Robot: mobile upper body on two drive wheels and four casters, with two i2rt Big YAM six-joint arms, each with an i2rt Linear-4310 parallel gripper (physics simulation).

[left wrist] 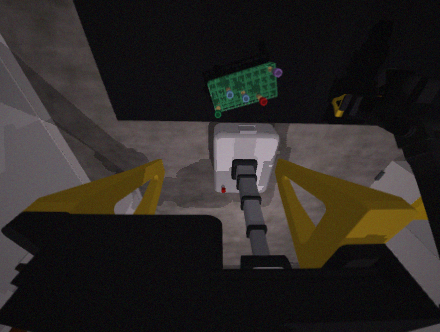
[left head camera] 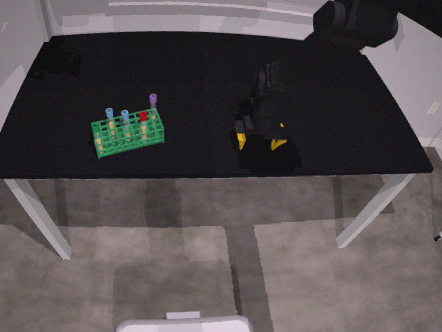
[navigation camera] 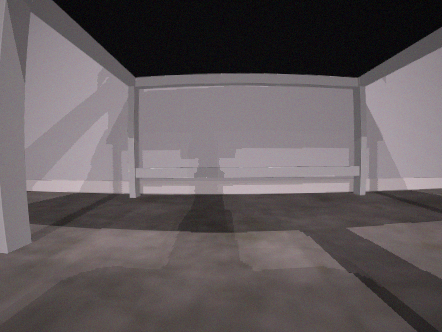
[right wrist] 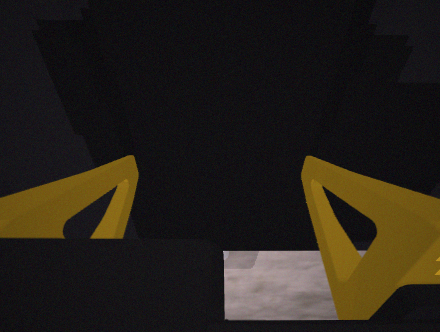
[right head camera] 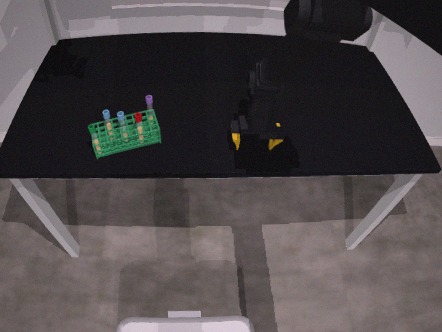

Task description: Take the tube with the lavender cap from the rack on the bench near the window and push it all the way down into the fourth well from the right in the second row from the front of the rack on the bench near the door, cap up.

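Frame: origin at the left arm's base, x left, y down, z back, level; millimetres.
Seen in the pictures: left gripper, fingertip midpoint: (left wrist: pixel 219 165); right gripper, fingertip midpoint: (left wrist: pixel 346 101) (left head camera: pixel 256 148) (right wrist: pixel 219 165) (right head camera: pixel 253 148).
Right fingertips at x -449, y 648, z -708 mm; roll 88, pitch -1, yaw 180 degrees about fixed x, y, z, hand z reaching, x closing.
Note:
Pixels of each thing's middle, then the offset from my right fingertips to it. Level surfaces: height alone.
- tube with the lavender cap, body centre: (left head camera: pixel 153 110) (right head camera: pixel 150 111) (left wrist: pixel 272 70) dx +302, dy -64, dz -93 mm
- green rack at the middle of its body: (left head camera: pixel 127 132) (right head camera: pixel 125 133) (left wrist: pixel 242 88) dx +376, dy -29, dz -39 mm
- red-capped tube at the middle of its body: (left head camera: pixel 143 128) (right head camera: pixel 139 129) (left wrist: pixel 259 97) dx +325, dy -64, dz -21 mm
- green-capped tube at the middle of its body: (left head camera: pixel 98 139) (right head camera: pixel 95 140) (left wrist: pixel 218 108) dx +450, dy -64, dz +16 mm
- black bench at its surface level: dy +0 mm
The tube with the lavender cap (left head camera: pixel 153 98) (right head camera: pixel 149 99) (left wrist: pixel 278 73) stands upright, cap up, at the back right corner of the green rack (left head camera: pixel 131 149) (right head camera: pixel 129 150) (left wrist: pixel 242 88). My right gripper (left head camera: pixel 261 142) (right head camera: pixel 255 141) (right wrist: pixel 219 165) is open and empty, to the right of the rack, low over the black bench top near its front edge. My left gripper (left wrist: pixel 219 165) is open and empty in the left wrist view; the rack lies far beyond its fingertips. A second rack does not show, and I cannot tell which bench this is.
Two blue-capped tubes (left head camera: pixel 109 113) (left head camera: pixel 125 115), a red-capped tube (left head camera: pixel 143 116) (right head camera: pixel 138 117) (left wrist: pixel 263 101) and a green-capped tube (left wrist: pixel 218 114) share the rack. The black bench (left head camera: pixel 200 65) has pale legs (left head camera: pixel 42 220) (navigation camera: pixel 134 150). My white base (left wrist: pixel 225 145) stands before its front edge.

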